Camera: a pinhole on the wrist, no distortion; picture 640 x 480 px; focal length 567.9 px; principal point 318.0 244.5 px. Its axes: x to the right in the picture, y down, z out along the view. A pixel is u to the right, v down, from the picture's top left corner.
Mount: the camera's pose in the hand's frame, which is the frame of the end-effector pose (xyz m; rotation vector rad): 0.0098 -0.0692 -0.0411 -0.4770 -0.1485 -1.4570
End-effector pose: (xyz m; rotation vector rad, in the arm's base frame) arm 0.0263 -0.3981 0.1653 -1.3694 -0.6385 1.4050
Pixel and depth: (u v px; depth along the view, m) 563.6 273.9 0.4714
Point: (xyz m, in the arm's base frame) -0.3541 -0.1181 0.2634
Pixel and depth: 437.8 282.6 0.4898
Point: -0.3618 -0.1584 0.1693
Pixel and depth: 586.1 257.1 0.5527
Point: -0.4375 -0.0752 0.2980
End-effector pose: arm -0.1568 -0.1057 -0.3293 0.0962 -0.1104 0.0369
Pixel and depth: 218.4 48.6 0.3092
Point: -0.2294 -0.0317 -0.0878
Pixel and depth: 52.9 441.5 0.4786
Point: 0.0325 0.2064 -0.0078
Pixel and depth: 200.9 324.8 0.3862
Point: -0.0672 0.0313 -0.0398
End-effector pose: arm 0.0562 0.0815 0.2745 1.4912 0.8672 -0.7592
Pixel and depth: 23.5 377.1 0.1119
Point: 0.1073 0.0538 0.2446
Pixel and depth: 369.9 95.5 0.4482
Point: 0.1141 -0.3231 0.2832
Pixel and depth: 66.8 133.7 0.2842
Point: 0.1915 -0.1018 0.3428
